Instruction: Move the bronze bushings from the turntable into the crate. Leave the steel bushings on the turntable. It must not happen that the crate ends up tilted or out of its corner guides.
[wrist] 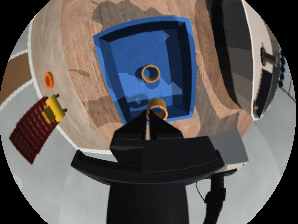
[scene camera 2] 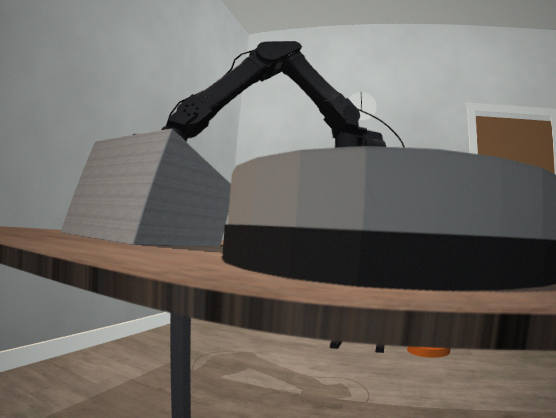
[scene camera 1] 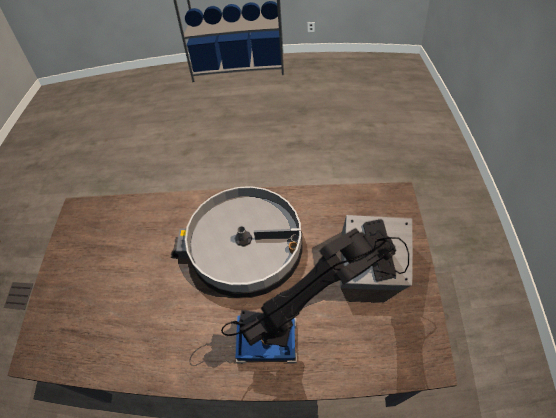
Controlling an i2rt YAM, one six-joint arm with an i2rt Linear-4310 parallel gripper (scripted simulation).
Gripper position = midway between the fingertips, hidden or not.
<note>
In view: the gripper (wrist: 147,113) and a blue crate (scene camera 1: 244,352).
The blue crate shows as well in the wrist view (wrist: 167,42).
</note>
